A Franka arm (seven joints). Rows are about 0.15 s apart.
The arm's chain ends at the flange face. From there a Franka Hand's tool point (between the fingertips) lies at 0.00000 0.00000 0.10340 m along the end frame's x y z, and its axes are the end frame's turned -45 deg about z.
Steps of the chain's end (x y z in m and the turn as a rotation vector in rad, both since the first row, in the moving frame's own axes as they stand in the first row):
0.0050, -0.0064, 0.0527, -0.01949, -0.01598, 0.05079
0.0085, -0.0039, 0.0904, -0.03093, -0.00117, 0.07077
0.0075, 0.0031, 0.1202, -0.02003, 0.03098, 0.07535
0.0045, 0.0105, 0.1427, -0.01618, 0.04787, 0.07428
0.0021, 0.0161, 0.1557, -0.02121, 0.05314, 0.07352
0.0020, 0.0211, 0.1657, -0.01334, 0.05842, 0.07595
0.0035, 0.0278, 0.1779, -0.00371, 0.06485, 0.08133
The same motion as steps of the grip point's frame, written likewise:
0.0055, -0.0008, 0.0527, -0.00248, -0.02508, 0.05079
0.0063, 0.0053, 0.0904, -0.02104, -0.02270, 0.07077
0.0038, 0.0113, 0.1201, -0.03607, 0.00774, 0.07535
-0.0021, 0.0154, 0.1426, -0.04529, 0.02241, 0.07428
-0.0078, 0.0184, 0.1555, -0.05257, 0.02258, 0.07352
-0.0104, 0.0217, 0.1655, -0.05074, 0.03188, 0.07595
-0.0129, 0.0273, 0.1777, -0.04848, 0.04323, 0.08133

